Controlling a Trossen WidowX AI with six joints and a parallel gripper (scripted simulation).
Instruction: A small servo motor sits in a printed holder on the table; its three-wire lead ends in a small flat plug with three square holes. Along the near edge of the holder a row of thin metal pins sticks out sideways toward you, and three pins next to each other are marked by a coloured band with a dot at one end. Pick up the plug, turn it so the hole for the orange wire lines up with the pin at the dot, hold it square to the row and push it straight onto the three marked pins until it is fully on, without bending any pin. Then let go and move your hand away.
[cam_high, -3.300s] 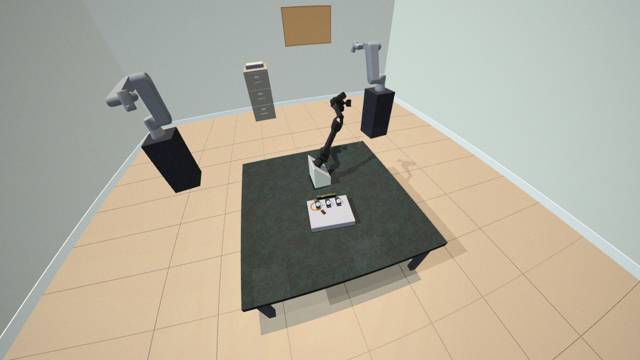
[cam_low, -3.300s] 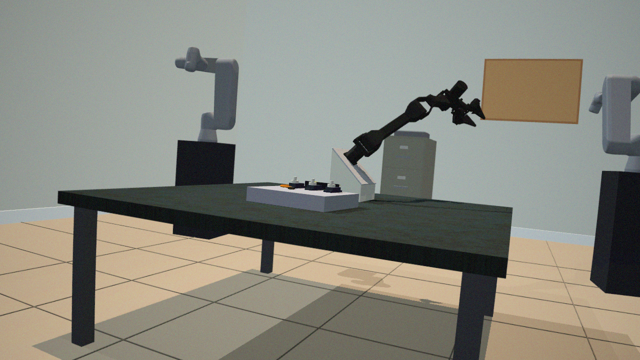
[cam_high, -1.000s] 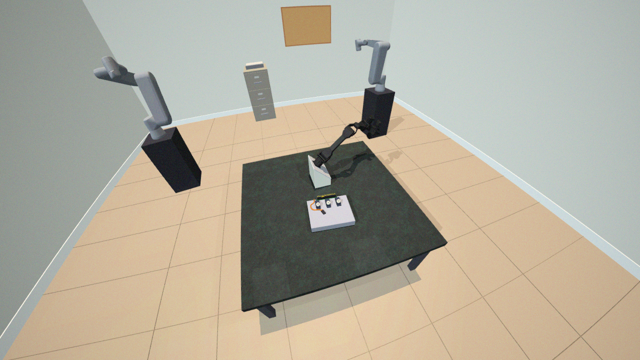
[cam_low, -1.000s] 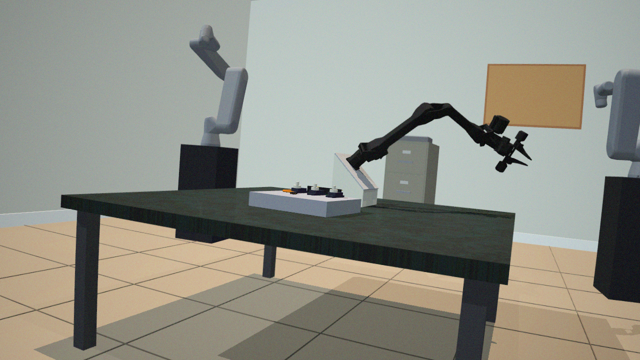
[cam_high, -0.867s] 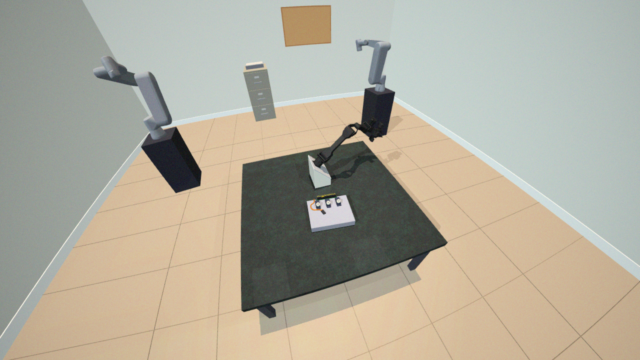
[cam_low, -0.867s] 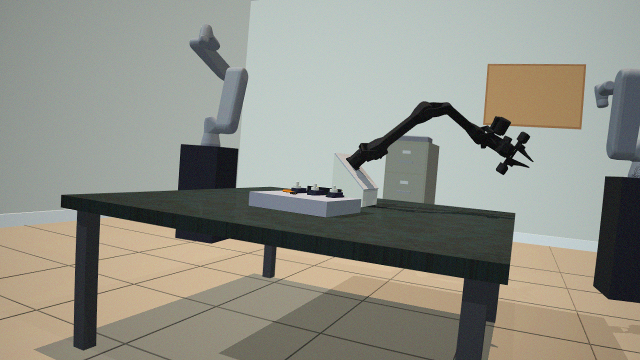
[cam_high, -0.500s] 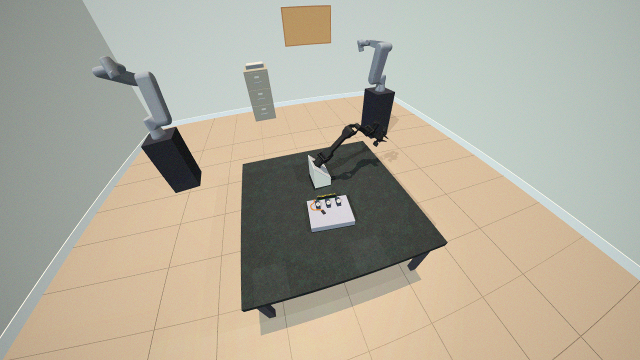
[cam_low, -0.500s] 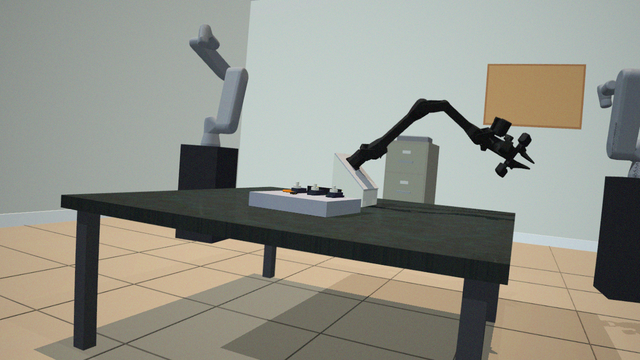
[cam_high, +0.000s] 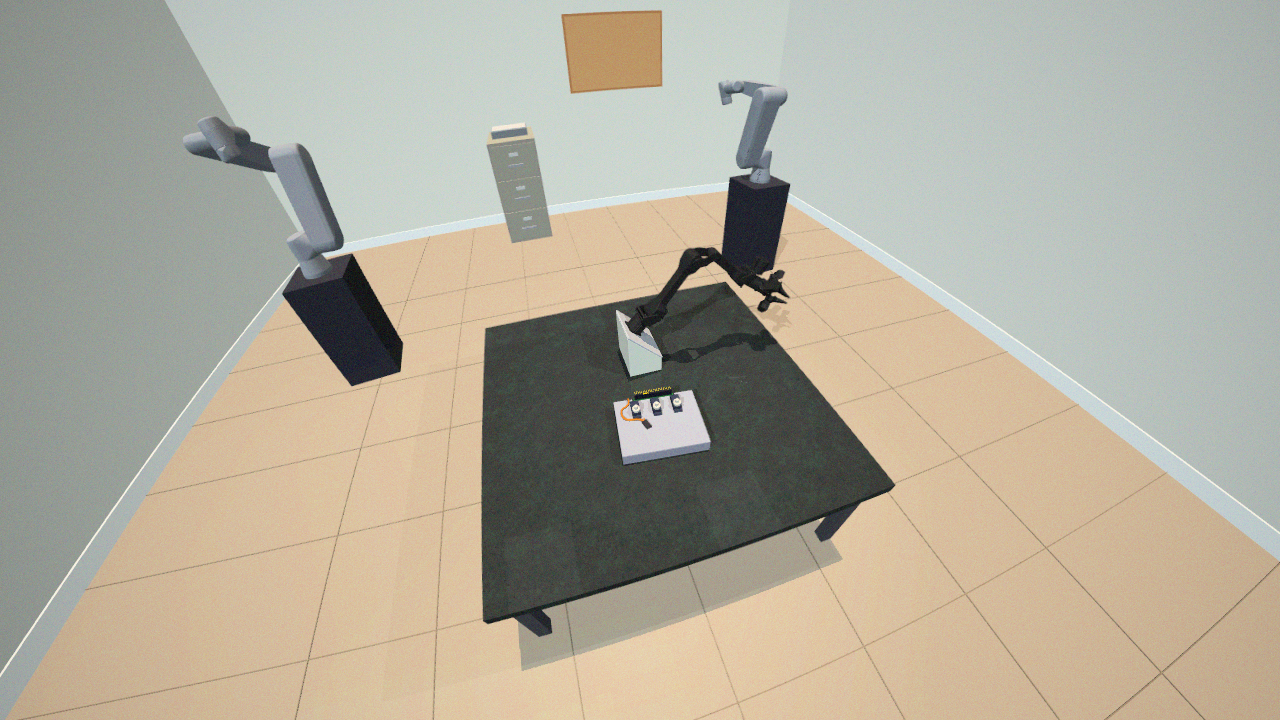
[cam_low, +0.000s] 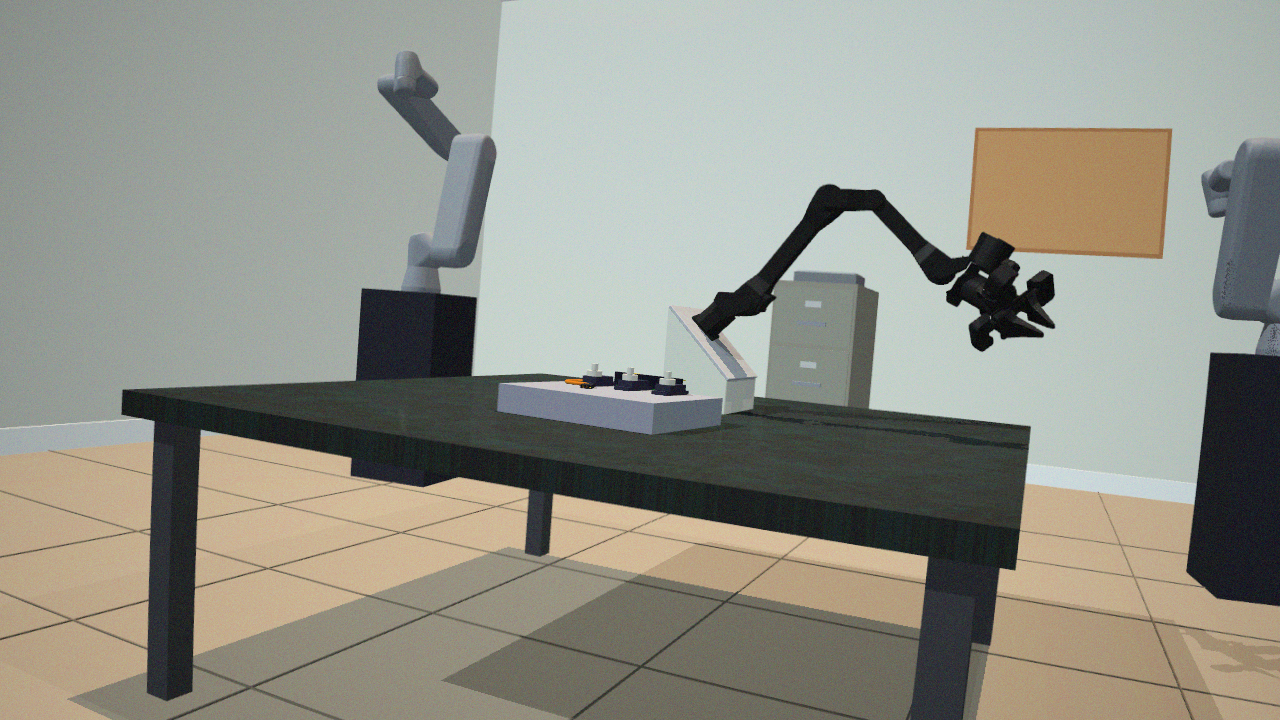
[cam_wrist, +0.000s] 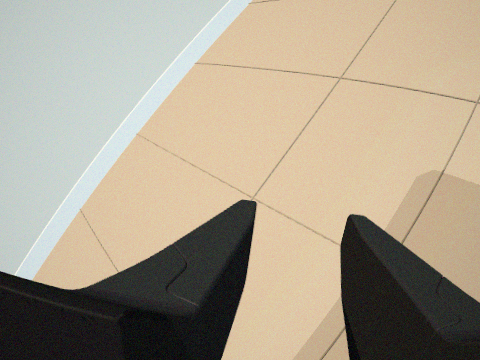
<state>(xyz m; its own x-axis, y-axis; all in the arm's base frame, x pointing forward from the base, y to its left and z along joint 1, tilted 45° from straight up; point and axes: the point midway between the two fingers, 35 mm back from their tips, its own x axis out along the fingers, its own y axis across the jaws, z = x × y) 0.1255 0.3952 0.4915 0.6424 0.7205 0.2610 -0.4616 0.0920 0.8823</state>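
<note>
The yellow band lies 710 mm to the right of my gripper tip, 140 mm below it and 110 mm ahead of it. The rest, counted from my gripper tip: dark dot (710 mm to the right, 140 mm below, 110 mm ahead); printed holder (720 mm to the right, 270 mm ahead, 180 mm below).
</note>
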